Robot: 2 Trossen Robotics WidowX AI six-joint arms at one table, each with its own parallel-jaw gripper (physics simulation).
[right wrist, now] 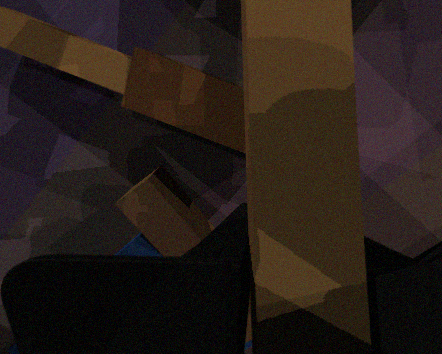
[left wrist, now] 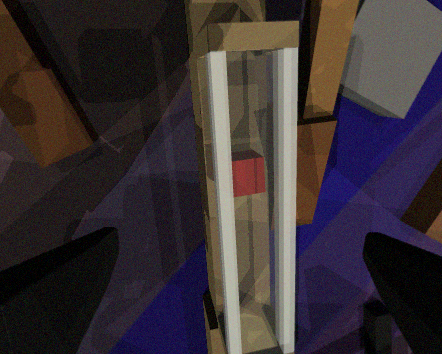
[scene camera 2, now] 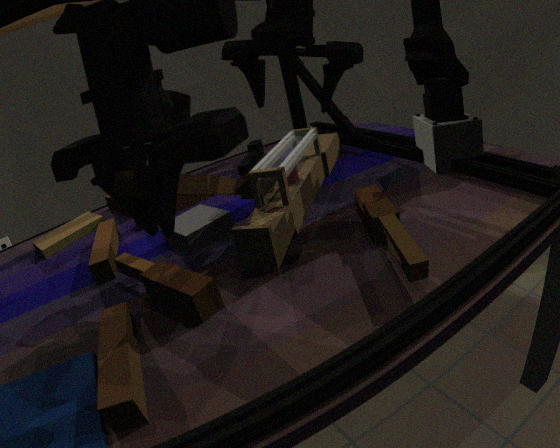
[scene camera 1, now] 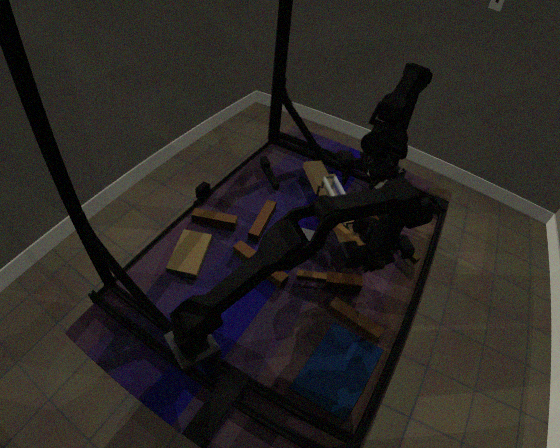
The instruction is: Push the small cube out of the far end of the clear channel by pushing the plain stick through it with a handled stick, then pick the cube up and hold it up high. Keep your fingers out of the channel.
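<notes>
The small red cube [scene camera 2: 294, 175] [left wrist: 248, 175] sits near the middle of the clear channel [scene camera 1: 328, 187] [scene camera 2: 300, 149] [left wrist: 286, 175], between white rails, on a long wooden base [scene camera 2: 265, 227]. My left gripper [scene camera 2: 292, 106] [left wrist: 241, 241] is open and empty, above the channel. My right gripper [scene camera 2: 156, 231] [right wrist: 270, 214] is shut on a wooden stick [scene camera 2: 215, 185] [right wrist: 305, 150], held above the table on the near side of the channel in scene camera 2. Its full shape is hidden by fingers and frame edges. I cannot tell which piece is the plain stick.
One handled stick [scene camera 2: 405, 245] [left wrist: 45, 100] lies beside the channel base, another [scene camera 1: 345, 280] [scene camera 2: 172, 282] [right wrist: 180, 95] below my right gripper. A grey block [scene camera 2: 202, 220] [left wrist: 395, 55] is near the base. A wooden block [scene camera 1: 356, 318] [scene camera 2: 120, 360] lies by the blue mat [scene camera 1: 340, 370] [scene camera 2: 45, 400].
</notes>
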